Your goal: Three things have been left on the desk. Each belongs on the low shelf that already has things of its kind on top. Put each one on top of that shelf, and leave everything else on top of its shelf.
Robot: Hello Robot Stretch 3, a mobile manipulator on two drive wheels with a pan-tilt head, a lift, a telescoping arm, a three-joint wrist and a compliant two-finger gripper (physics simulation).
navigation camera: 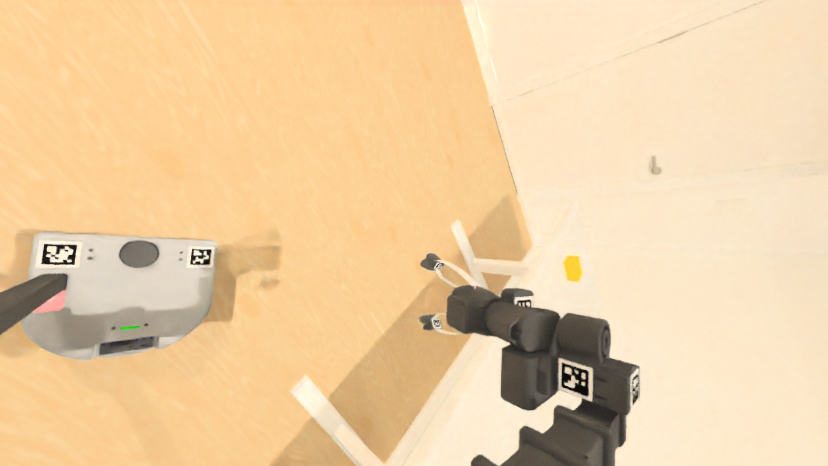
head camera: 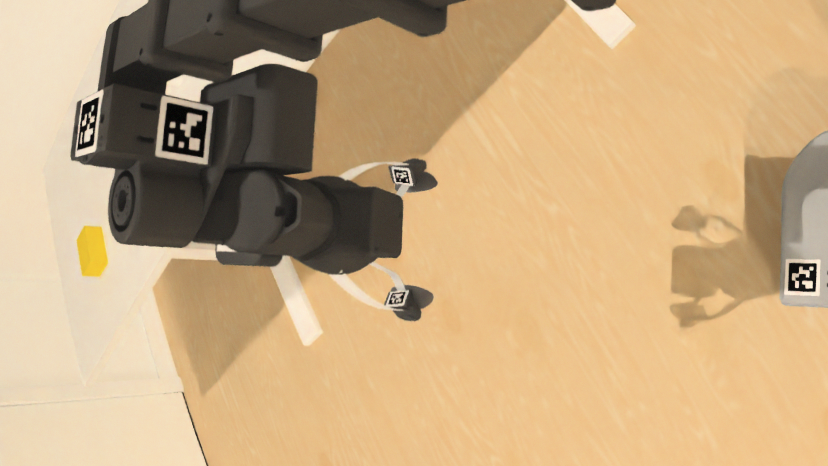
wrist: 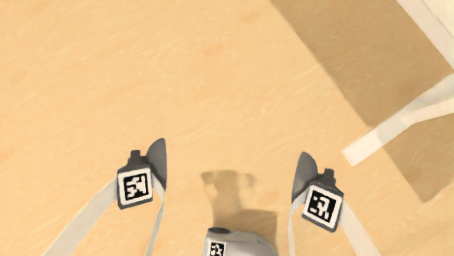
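Where they show: gripper, fingertip midpoint: (navigation camera: 425,289) (head camera: 420,240) (wrist: 231,163); robot's base, origin of the base link: (navigation camera: 139,252).
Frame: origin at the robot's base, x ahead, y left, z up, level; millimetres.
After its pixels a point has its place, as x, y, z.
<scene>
A yellow block (head camera: 92,251) @[15, -1446, 755] (navigation camera: 572,268) @[16, -1445, 753] lies on the white desk (head camera: 107,315) @[160, -1422, 720] (navigation camera: 463,405) @[-379, -709, 720], near its end and back edge. My gripper (head camera: 421,240) @[-22, -422, 823] (navigation camera: 426,291) @[-22, -422, 823] (wrist: 231,163) @[-22, -422, 823] is open, with bare floor showing between its fingers in the wrist view. It points away from the desk, and its fingertips are out past the desk's front edge, over the floor. The wrist and arm are over the desk and hide part of it in the head and navigation views. The block is behind the wrist, apart from the fingers. The low shelves do not show.
White desk feet (head camera: 298,306) (navigation camera: 324,411) (wrist: 370,145) stand on the wooden floor. My grey base (head camera: 811,225) @[-89, -117, 159] (navigation camera: 121,295) @[-105, 24, 160] (wrist: 242,244) @[-90, -161, 160] is on the floor away from the desk. A wall with a small grey handle (navigation camera: 655,167) @[642, -2231, 927] stands past the desk's end in the navigation view.
</scene>
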